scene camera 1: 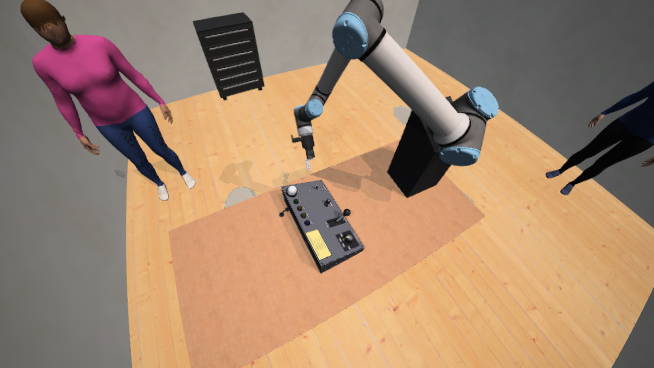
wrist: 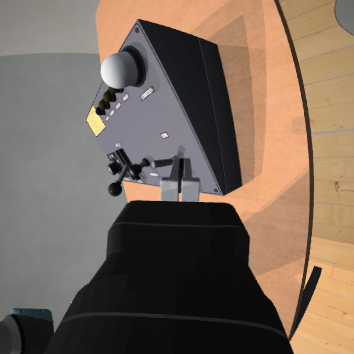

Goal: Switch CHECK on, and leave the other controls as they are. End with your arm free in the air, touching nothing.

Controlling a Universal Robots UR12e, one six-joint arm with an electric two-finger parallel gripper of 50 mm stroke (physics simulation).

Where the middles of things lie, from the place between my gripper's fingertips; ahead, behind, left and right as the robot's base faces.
Right now the control panel point(scene camera 1: 315, 220) is 130 mm ahead of my hand, 270 mm to the left of it and 60 mm below it.
